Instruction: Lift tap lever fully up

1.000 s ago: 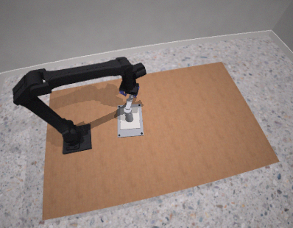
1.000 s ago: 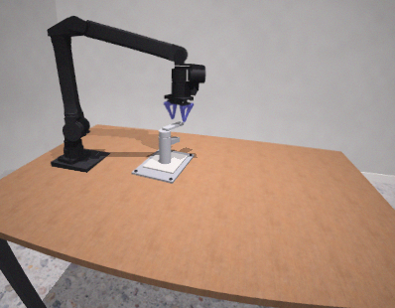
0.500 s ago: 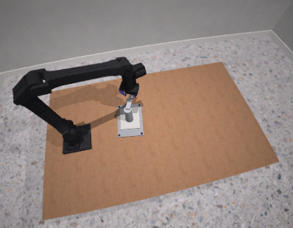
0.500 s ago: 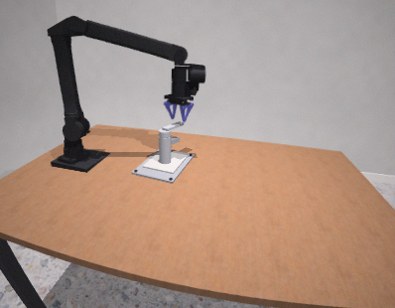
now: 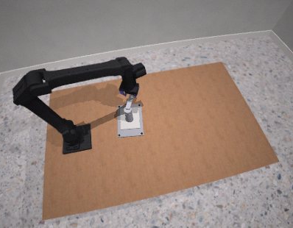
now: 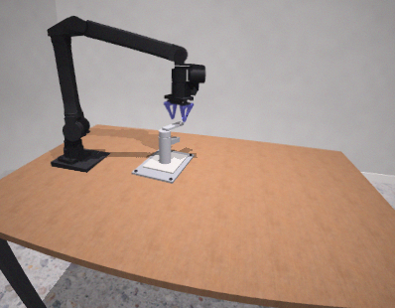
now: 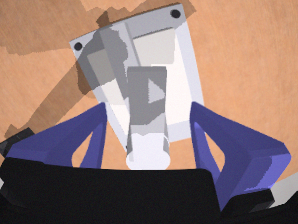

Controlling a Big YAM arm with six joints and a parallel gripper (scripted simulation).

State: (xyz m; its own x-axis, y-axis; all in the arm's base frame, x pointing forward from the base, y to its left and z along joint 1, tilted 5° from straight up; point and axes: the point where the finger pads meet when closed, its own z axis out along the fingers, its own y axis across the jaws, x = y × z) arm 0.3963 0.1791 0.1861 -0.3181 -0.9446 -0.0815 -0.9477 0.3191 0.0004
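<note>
My hand is 10 mm past the lever, 30 mm to the left of it and 30 mm above it. Also, from my hand: tap: 20 mm behind, 50 mm to the right, 80 mm below.
</note>
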